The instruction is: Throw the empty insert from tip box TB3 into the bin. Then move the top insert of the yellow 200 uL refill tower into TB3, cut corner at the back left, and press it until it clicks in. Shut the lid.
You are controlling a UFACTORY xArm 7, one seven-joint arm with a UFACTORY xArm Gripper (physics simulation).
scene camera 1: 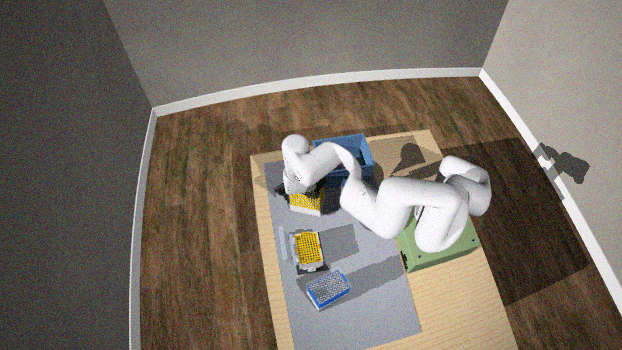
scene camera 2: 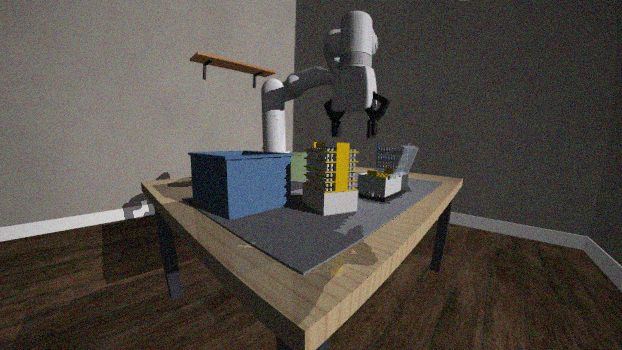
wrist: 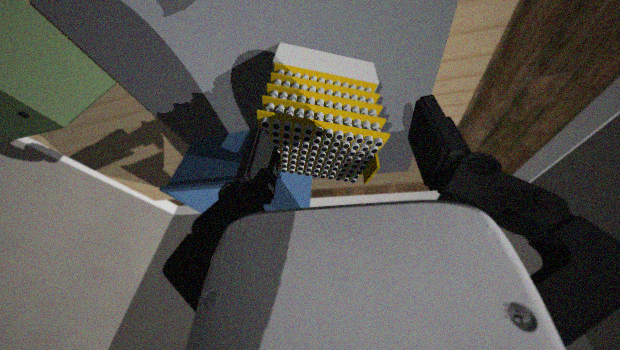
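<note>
A blue bin [scene camera 1: 356, 144], a tip box TB3 [scene camera 1: 319, 266] and a grey mat [scene camera 1: 379, 303] are visible. Scene camera 2 also shows the bin [scene camera 2: 234, 184]. The wrist view shows the mat [wrist: 202, 75] and the bin [wrist: 211, 162].
</note>
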